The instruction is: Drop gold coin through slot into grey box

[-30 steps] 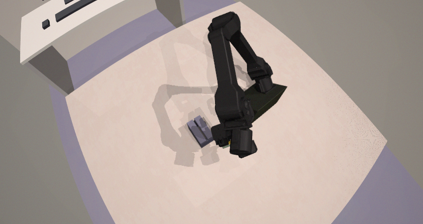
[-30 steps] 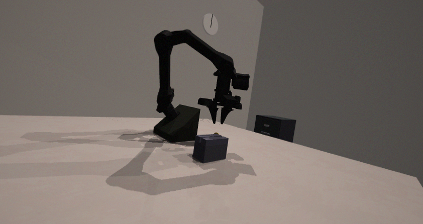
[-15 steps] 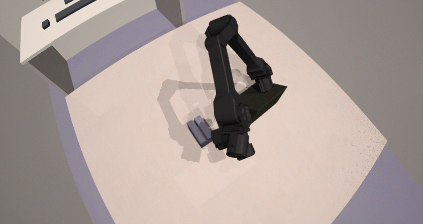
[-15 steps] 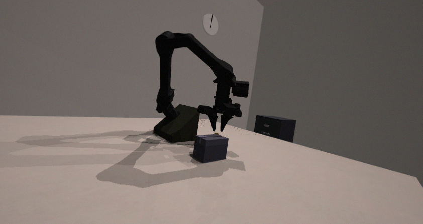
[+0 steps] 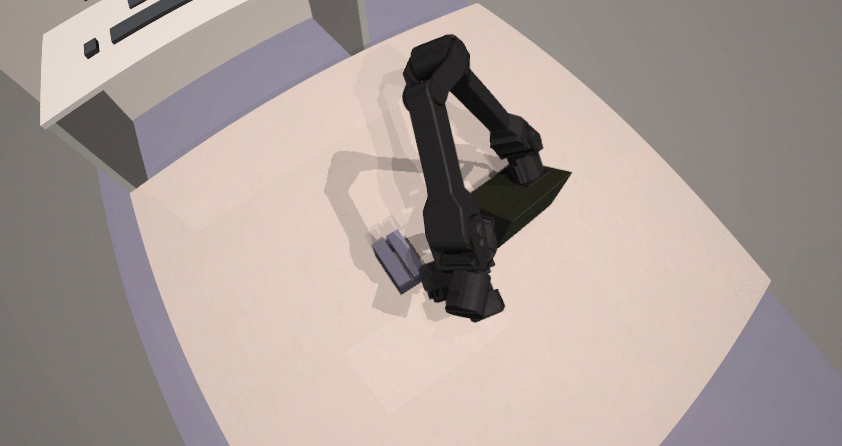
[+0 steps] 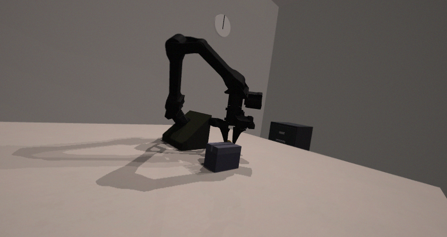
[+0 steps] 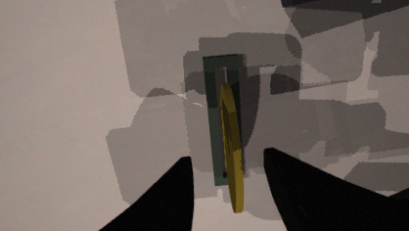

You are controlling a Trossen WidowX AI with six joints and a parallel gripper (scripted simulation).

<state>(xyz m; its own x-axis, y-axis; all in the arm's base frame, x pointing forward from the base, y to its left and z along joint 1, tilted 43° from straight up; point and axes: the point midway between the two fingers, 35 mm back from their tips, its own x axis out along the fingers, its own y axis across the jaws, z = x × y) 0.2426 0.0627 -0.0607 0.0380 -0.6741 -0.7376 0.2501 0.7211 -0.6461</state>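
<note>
Right now my gripper tip is 10 mm above the gold coin.
</note>
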